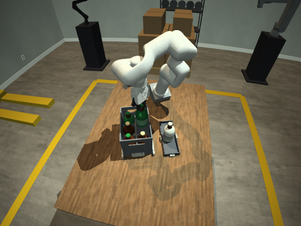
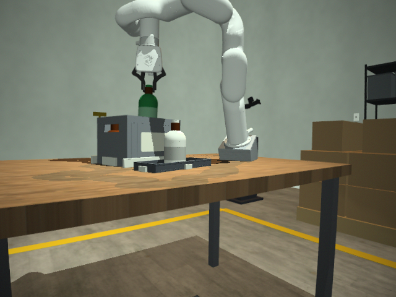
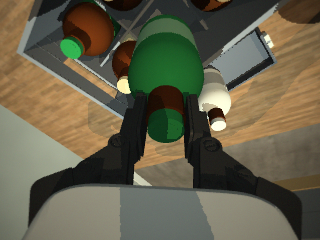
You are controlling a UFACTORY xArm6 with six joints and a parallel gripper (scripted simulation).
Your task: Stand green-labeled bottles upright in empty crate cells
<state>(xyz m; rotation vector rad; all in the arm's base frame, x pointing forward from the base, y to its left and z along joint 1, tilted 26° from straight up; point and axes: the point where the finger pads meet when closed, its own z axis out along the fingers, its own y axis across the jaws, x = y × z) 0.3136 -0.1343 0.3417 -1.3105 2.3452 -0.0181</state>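
The grey crate lies 10 mm ahead of my hand, 40 mm to the right of it and 210 mm below it. The rest, counted from my hand: tray 20 mm behind, 170 mm to the left, 290 mm below; white-labeled bottle 20 mm behind, 170 mm to the left, 210 mm below.
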